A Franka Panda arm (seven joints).
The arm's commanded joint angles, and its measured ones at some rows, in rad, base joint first. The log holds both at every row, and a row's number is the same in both.
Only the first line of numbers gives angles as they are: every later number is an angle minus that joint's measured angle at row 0.
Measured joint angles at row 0:
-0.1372 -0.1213 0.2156 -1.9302 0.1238 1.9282 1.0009
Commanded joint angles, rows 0 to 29:
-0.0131 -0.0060 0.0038 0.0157 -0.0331 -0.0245 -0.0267
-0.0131 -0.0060 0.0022 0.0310 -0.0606 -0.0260 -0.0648
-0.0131 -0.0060 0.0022 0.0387 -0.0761 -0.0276 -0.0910
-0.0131 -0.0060 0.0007 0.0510 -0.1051 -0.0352 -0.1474
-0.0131 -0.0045 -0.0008 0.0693 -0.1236 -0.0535 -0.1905
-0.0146 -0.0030 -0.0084 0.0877 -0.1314 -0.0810 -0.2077
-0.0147 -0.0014 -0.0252 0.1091 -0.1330 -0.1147 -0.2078
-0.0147 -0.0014 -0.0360 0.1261 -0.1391 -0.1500 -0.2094
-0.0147 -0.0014 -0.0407 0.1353 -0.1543 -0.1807 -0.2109
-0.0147 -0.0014 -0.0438 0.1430 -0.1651 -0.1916 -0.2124
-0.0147 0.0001 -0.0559 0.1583 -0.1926 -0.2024 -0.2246
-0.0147 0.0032 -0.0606 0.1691 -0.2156 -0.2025 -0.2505
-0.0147 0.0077 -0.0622 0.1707 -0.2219 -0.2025 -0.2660
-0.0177 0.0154 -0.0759 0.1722 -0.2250 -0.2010 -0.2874
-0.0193 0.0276 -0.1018 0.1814 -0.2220 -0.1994 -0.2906
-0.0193 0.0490 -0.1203 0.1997 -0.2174 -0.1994 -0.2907
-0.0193 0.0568 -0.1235 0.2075 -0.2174 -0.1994 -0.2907
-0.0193 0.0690 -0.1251 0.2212 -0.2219 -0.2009 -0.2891
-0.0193 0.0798 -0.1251 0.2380 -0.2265 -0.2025 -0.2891
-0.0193 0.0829 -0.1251 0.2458 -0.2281 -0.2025 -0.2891
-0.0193 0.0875 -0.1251 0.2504 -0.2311 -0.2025 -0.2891
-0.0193 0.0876 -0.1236 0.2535 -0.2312 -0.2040 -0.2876
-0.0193 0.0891 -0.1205 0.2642 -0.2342 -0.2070 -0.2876
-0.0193 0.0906 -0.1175 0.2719 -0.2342 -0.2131 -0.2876
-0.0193 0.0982 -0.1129 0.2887 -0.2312 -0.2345 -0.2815
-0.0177 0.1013 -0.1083 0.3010 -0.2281 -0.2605 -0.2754
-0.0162 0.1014 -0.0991 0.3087 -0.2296 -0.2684 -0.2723
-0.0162 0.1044 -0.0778 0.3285 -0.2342 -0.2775 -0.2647
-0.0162 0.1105 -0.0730 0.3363 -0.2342 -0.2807 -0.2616
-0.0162 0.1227 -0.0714 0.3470 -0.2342 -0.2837 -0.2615
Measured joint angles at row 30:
-0.0160 0.0877 -0.1053 0.2778 -0.2103 -0.2334 -0.2803
